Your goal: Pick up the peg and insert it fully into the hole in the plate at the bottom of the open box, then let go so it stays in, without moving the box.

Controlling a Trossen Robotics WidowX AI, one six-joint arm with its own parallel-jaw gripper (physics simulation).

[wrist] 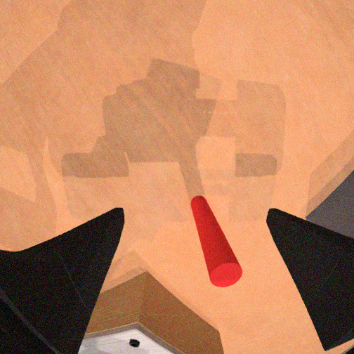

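The red peg [215, 242] stands upright on the tan table top, its round top face towards the camera. My gripper [197, 215] is open, with one black finger on each side of the view. The peg shows in the gap between the fingers, a little right of the middle, and neither finger touches it. How far the fingertips are above the table is hard to tell. Part of a dark grey block [335, 202], probably the open box's outer wall, shows at the right edge. The plate and its hole do not show.
A wooden block [165, 310] with a whitish top plate and a dark screw hole stands at the bottom, left of the peg and close behind the left finger. Shadows of the arm and gripper fall on the table [260, 40].
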